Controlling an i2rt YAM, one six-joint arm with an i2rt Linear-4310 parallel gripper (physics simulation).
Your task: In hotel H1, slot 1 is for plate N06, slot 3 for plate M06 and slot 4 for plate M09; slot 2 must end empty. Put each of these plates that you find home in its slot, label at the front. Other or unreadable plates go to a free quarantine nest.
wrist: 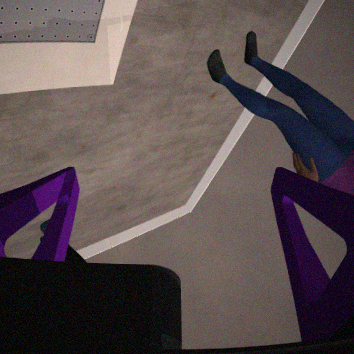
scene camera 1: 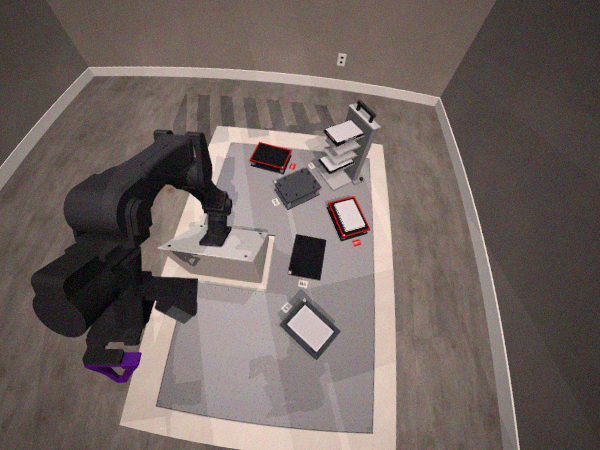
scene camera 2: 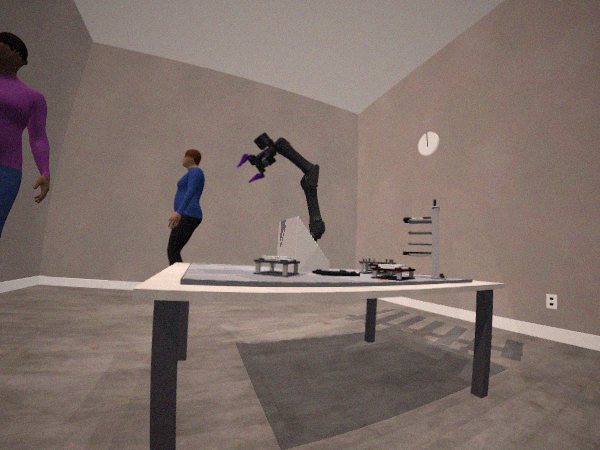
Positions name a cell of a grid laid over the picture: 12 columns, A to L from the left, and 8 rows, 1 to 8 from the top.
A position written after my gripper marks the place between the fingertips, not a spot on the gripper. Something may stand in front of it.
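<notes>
White plate (scene camera 1: G6) visible; in the wrist view the plate is out of frame. My gripper (scene camera 1: C7), also visible at the wrist (wrist: F5), is open and holds nothing.
</notes>
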